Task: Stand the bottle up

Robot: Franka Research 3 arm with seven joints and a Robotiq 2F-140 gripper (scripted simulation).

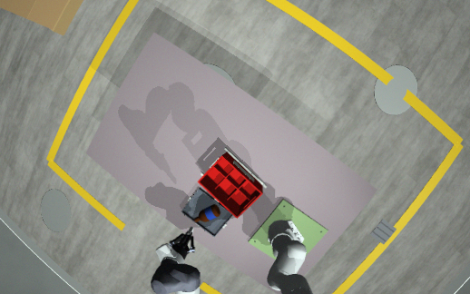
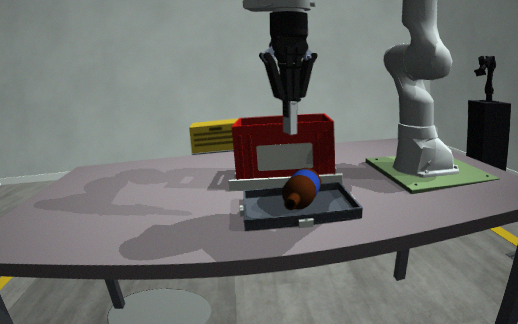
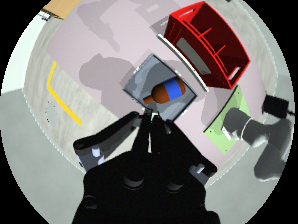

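Now: hand 1 cm past the glass bottle, 5 cm to the left of it and 18 cm above it. Round my hand: tray 1 cm behind, 5 cm to the right, 21 cm below; then red crate 2 cm ahead, 31 cm to the right, 13 cm below.
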